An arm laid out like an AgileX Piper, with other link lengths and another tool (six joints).
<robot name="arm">
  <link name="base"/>
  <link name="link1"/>
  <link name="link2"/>
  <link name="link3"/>
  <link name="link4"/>
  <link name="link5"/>
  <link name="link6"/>
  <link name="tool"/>
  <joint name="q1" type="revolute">
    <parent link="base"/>
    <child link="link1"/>
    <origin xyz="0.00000 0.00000 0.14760"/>
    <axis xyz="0 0 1"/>
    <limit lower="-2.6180" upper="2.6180"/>
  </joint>
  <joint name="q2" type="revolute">
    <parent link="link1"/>
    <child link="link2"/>
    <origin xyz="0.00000 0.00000 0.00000" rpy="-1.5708 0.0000 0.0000"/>
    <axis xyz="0 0 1"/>
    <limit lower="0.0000" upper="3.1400"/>
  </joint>
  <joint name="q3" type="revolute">
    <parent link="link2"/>
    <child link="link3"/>
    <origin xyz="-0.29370 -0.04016 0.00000"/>
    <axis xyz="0 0 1"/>
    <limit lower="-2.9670" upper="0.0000"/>
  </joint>
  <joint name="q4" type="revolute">
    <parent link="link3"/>
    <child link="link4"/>
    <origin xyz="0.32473 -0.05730 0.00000" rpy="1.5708 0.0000 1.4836"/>
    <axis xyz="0 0 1"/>
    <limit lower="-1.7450" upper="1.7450"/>
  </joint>
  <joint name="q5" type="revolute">
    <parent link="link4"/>
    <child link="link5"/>
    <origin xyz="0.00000 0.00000 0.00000" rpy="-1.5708 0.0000 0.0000"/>
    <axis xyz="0 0 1"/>
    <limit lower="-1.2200" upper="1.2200"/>
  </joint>
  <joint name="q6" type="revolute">
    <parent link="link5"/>
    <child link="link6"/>
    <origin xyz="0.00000 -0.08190 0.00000" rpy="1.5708 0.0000 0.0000"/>
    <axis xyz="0 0 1"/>
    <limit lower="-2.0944" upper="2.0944"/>
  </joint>
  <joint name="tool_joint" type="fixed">
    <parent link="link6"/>
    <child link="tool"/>
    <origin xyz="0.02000 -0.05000 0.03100" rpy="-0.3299 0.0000 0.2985"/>
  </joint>
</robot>
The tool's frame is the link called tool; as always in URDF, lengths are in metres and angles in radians.
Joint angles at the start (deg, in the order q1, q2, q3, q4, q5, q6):
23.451 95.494 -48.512 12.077 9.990 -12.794
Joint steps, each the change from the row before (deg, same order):
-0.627 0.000 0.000 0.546 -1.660 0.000
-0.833 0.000 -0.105 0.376 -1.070 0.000
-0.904 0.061 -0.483 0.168 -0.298 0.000
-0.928 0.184 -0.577 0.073 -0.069 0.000
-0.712 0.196 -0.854 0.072 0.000 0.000
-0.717 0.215 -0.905 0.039 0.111 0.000
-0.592 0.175 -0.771 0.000 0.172 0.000
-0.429 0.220 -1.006 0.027 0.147 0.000
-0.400 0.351 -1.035 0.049 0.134 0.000
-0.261 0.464 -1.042 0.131 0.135 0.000
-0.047 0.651 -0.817 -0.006 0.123 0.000
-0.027 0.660 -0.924 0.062 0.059 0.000
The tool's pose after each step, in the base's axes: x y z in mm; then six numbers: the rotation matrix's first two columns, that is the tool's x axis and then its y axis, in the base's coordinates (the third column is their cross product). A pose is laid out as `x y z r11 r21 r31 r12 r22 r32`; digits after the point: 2 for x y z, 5 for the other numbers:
377.28 108.32 137.31 -0.79456 -0.02092 -0.60682 -0.36203 0.81864 0.44582
380.77 103.37 138.88 -0.78389 0.00234 -0.62090 -0.35190 0.82221 0.44737
385.03 98.35 141.44 -0.77677 0.02053 -0.62945 -0.34151 0.82603 0.44838
389.39 93.15 143.50 -0.77170 0.03613 -0.63496 -0.33048 0.83023 0.44889
394.54 89.77 147.00 -0.76444 0.04936 -0.64280 -0.32418 0.83242 0.44944
399.72 86.29 150.59 -0.75771 0.06160 -0.64968 -0.31786 0.83463 0.44985
403.96 83.33 153.66 -0.75252 0.07081 -0.65475 -0.31281 0.83646 0.44998
409.03 81.82 157.84 -0.74509 0.07903 -0.66227 -0.31139 0.83688 0.45020
414.16 80.48 161.28 -0.73857 0.08686 -0.66856 -0.30947 0.83733 0.45067
419.07 80.13 163.90 -0.73350 0.09383 -0.67318 -0.30794 0.83706 0.45221
422.80 80.96 163.85 -0.73299 0.09440 -0.67366 -0.30796 0.83697 0.45237
427.03 82.11 164.39 -0.73077 0.09644 -0.67577 -0.30862 0.83634 0.45309

